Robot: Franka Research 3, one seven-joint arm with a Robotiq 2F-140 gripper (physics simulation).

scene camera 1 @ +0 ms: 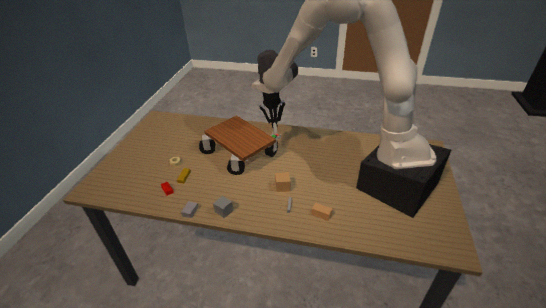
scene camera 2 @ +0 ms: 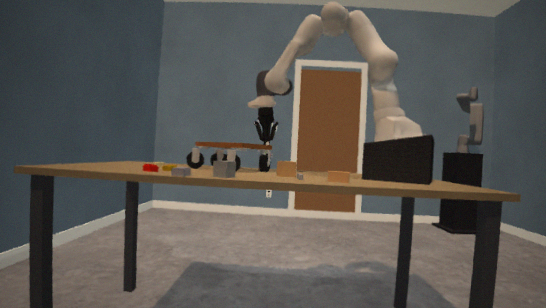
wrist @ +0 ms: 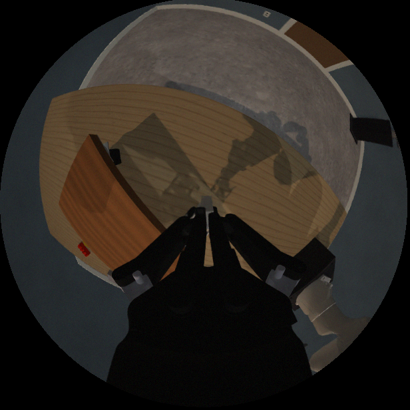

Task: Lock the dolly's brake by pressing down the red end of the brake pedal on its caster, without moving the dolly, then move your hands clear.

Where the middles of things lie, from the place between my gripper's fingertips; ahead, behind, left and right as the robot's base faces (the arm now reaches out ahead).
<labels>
The dolly [scene camera 1: 242,139] is 17 cm ahead of my hand, 10 cm to the left of it and 2 cm below it.
</labels>
